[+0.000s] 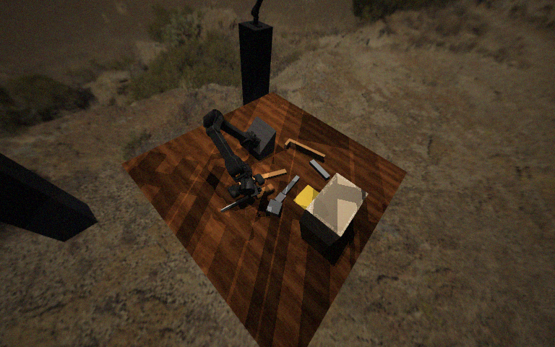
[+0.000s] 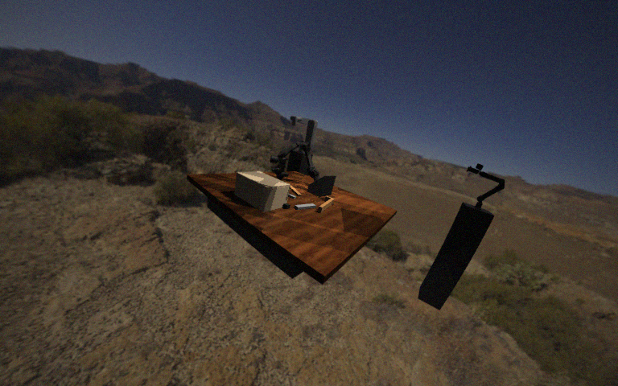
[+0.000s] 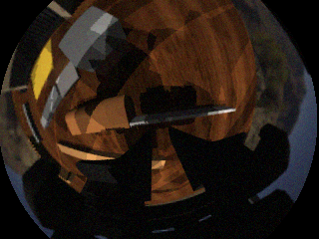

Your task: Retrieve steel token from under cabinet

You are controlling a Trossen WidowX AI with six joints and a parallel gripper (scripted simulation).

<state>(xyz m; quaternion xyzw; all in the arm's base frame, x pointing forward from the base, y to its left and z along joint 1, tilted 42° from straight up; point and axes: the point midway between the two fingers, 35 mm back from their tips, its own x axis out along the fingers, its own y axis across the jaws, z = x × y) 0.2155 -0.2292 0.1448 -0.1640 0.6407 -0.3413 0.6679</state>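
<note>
My gripper tip is 150 mm to the right of the wooden stick, 30 mm past it and 20 mm above it. Round my gripper tip: grey block (160 mm ahead, 40 mm to the left, 10 mm below); then grey scraper (180 mm to the left, 140 mm ahead, 20 mm below); then grey bar (460 mm to the left, 190 mm ahead, 20 mm below).
</note>
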